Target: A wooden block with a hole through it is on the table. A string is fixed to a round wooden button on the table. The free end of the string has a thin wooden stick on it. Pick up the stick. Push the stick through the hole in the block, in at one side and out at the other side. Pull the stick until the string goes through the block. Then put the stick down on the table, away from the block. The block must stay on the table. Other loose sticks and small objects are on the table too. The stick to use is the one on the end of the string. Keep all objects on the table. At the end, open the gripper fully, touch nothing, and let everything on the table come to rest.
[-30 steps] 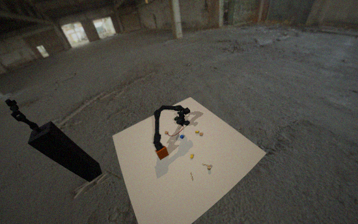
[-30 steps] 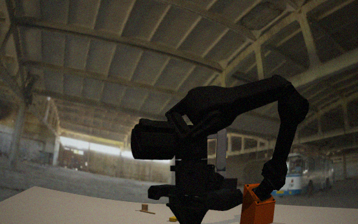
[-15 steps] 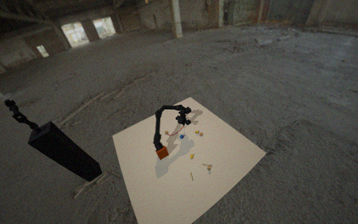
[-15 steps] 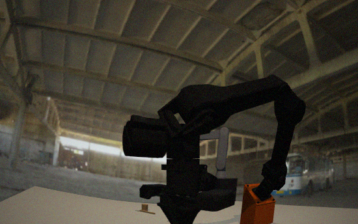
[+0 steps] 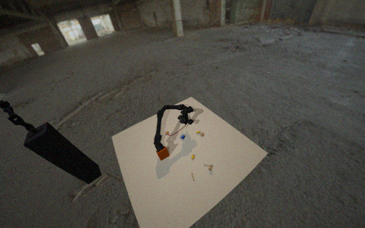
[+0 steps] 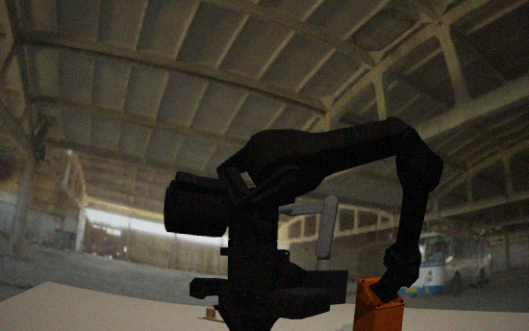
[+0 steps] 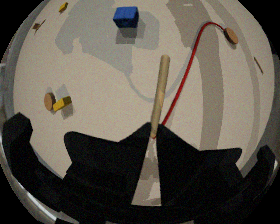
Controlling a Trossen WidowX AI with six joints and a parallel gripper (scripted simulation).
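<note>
Right now the blue block is 13 cm behind my gripper tip, 9 cm to the right of it and 4 cm below it. From my gripper tip the other things lie so: yellow block (22 cm behind, 34 cm to the right, 5 cm below); small wooden block (19 cm behind, 54 cm to the right, 4 cm below).
</note>
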